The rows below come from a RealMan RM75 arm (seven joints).
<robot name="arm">
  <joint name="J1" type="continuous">
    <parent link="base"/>
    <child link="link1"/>
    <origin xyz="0 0 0.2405"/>
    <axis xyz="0 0 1"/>
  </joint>
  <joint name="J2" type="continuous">
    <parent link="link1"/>
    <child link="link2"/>
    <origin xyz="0 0 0" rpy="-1.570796 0 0"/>
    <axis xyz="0 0 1"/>
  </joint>
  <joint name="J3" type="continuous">
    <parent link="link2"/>
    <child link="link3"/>
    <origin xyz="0 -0.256 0" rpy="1.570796 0 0"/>
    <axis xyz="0 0 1"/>
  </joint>
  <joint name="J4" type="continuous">
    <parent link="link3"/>
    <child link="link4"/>
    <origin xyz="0 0 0" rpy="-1.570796 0 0"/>
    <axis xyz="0 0 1"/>
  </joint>
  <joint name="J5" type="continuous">
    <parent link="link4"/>
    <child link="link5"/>
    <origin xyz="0 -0.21 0" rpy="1.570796 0 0"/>
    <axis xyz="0 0 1"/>
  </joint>
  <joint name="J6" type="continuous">
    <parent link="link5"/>
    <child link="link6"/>
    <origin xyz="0 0 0" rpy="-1.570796 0 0"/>
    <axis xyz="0 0 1"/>
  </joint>
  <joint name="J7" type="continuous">
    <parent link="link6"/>
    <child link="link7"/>
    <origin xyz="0 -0.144 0" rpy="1.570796 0 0"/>
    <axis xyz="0 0 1"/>
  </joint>
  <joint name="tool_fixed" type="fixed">
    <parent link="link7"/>
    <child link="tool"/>
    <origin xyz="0 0 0"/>
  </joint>
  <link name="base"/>
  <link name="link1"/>
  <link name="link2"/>
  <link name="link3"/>
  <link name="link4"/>
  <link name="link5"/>
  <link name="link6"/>
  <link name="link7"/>
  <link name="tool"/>
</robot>
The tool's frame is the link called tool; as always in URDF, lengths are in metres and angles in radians. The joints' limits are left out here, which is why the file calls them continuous.
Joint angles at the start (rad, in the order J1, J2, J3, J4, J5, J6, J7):
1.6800, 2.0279, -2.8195, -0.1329, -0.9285, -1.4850, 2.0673
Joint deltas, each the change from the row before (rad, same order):
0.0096, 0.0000, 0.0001, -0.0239, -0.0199, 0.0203, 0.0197
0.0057, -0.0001, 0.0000, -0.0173, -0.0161, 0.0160, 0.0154
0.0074, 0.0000, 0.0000, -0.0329, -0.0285, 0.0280, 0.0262
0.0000, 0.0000, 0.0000, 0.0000, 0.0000, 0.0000, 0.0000
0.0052, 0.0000, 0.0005, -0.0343, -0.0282, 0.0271, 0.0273
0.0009, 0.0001, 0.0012, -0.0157, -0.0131, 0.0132, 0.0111
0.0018, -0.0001, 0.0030, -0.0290, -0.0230, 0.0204, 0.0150
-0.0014, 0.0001, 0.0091, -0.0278, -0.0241, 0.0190, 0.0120
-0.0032, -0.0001, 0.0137, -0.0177, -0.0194, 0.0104, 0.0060
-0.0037, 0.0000, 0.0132, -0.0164, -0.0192, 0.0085, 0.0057
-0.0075, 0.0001, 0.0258, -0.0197, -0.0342, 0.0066, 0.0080
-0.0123, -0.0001, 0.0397, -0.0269, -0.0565, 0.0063, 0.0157
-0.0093, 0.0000, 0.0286, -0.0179, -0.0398, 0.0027, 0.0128
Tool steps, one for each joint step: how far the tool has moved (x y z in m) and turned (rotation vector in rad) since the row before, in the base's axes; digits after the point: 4 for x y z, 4 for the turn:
-0.0029, -0.0007, -0.0032, 0.0074, -0.0120, 0.0222
-0.0016, -0.0002, -0.0022, 0.0075, -0.0091, 0.0160
-0.0020, -0.0011, -0.0042, 0.0102, -0.0143, 0.0276
0.0000, 0.0000, 0.0000, 0.0000, 0.0000, 0.0000
-0.0016, -0.0017, -0.0044, 0.0088, -0.0123, 0.0251
-0.0004, -0.0008, -0.0022, 0.0035, -0.0035, 0.0113
-0.0010, -0.0021, -0.0037, -0.0001, -0.0049, 0.0225
-0.0008, -0.0024, -0.0038, -0.0026, 0.0006, 0.0190
-0.0007, -0.0018, -0.0025, -0.0038, 0.0044, 0.0098
-0.0005, -0.0018, -0.0022, -0.0039, 0.0035, 0.0086
-0.0002, -0.0021, -0.0022, -0.0047, 0.0037, 0.0088
0.0001, -0.0022, -0.0023, -0.0019, 0.0015, 0.0115
0.0000, -0.0013, -0.0014, 0.0006, 0.0012, 0.0056

